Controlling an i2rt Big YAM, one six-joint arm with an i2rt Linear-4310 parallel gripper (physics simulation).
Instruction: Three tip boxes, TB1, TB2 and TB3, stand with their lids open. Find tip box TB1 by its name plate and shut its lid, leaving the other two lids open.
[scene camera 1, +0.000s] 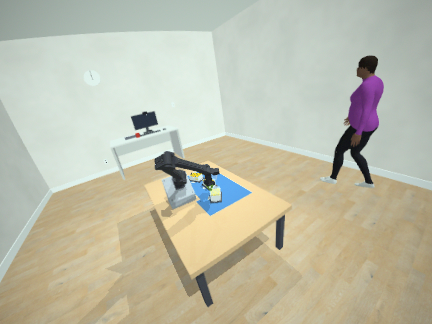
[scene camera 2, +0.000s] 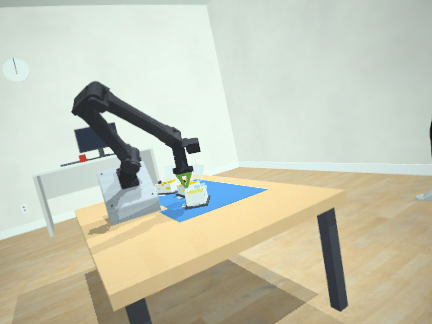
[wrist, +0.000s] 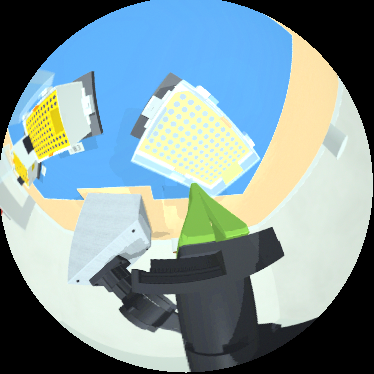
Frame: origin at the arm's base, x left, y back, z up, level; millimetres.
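Seen in the pictures: gripper, fingertip midpoint: (scene camera 1: 210, 191) (scene camera 2: 186, 188) (wrist: 192, 185); arm's base, origin of the base link: (scene camera 1: 178, 182) (scene camera 2: 127, 177) (wrist: 108, 269).
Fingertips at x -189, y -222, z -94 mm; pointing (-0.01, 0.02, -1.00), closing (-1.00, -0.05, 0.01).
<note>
Pixels of each thing's middle, then the offset from my fingertips to it. Level surfaces: height alone.
- nearest tip box, body centre: (wrist: 191, 146) (scene camera 2: 194, 195) (scene camera 1: 214, 193) dx +0, dy -28, dz -42 mm
- second tip box, body centre: (wrist: 54, 130) (scene camera 2: 186, 188) dx +218, dy -68, dz -48 mm
- third tip box, body centre: (scene camera 2: 166, 187) (scene camera 1: 195, 177) dx +432, dy -13, dz -48 mm
- blue mat, its level: dz -81 mm
- wooden table, its level: dz -84 mm
The nearest tip box (scene camera 1: 215, 195) (scene camera 2: 197, 197) (wrist: 195, 137) has a pale yellow rack under a clear lid, which lies down over it. Its name plate is not readable here. A second tip box (wrist: 72, 112) has a bright yellow rack uncovered and a clear lid (wrist: 35, 92) standing open; its small plate (wrist: 76, 148) is hard to read. A third tip box (scene camera 1: 195, 177) (scene camera 2: 166, 187) (wrist: 24, 167) at the far side also shows its yellow rack uncovered. My gripper (scene camera 1: 209, 186) (scene camera 2: 186, 187) (wrist: 192, 185) is shut and empty, its green tips at the nearest box's edge; contact is unclear.
The boxes stand on a blue mat (scene camera 1: 232, 192) (scene camera 2: 235, 192) (wrist: 225, 45) on the wooden table (scene camera 1: 240, 225) (scene camera 2: 210, 240). The arm's grey base block (scene camera 1: 178, 194) (scene camera 2: 127, 200) (wrist: 107, 220) is beside the mat. A person (scene camera 1: 367, 107) stands beyond the table. A white desk (scene camera 1: 145, 139) is behind.
</note>
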